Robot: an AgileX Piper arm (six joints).
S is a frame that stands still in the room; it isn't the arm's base.
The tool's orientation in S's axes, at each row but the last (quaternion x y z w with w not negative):
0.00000 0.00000 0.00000 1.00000
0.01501 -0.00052 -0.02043 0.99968
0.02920 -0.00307 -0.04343 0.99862
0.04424 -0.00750 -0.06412 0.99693
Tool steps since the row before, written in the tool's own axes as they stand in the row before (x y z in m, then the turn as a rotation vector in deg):
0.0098 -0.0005 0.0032 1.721 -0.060 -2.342
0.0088 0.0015 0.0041 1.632 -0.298 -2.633
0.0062 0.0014 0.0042 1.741 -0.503 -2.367
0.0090 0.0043 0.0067 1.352 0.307 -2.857
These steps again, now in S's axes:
0.0098 -0.0005 0.0032 1.721 -0.060 -2.342
0.0088 0.0010 0.0041 1.623 -0.285 -2.640
0.0063 0.0006 0.0043 1.711 -0.514 -2.386
0.0093 0.0025 0.0071 1.439 0.379 -2.806

